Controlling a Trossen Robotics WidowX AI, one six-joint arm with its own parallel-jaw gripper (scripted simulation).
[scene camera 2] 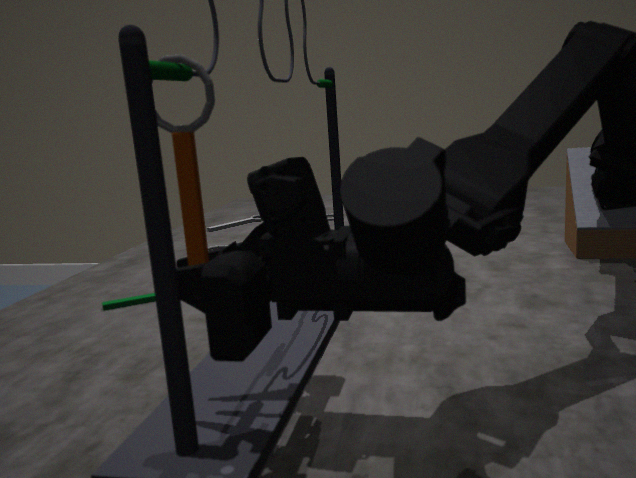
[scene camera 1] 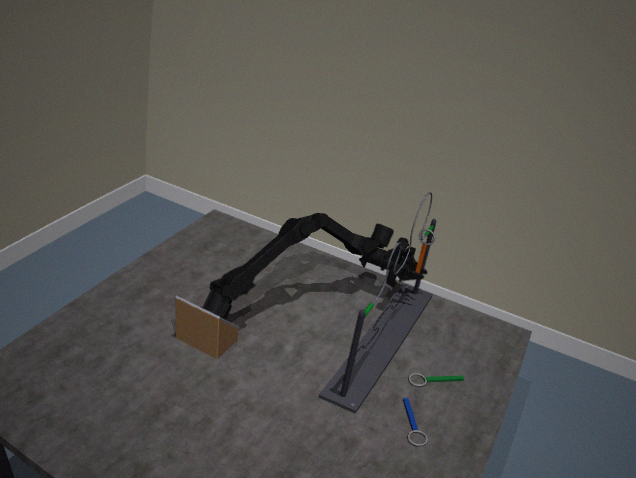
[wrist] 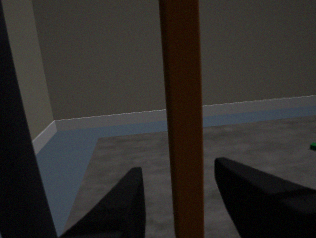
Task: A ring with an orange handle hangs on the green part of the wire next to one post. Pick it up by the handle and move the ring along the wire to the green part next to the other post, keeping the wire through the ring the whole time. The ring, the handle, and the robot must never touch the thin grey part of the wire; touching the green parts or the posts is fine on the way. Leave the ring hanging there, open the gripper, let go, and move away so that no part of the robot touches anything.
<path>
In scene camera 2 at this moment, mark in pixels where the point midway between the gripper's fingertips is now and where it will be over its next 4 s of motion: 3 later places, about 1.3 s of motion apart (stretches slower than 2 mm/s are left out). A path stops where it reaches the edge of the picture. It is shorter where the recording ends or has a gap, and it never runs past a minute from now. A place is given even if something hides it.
The gripper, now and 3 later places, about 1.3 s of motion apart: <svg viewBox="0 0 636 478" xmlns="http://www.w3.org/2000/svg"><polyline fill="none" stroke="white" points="167,272 153,255 236,248 283,187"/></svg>
</path>
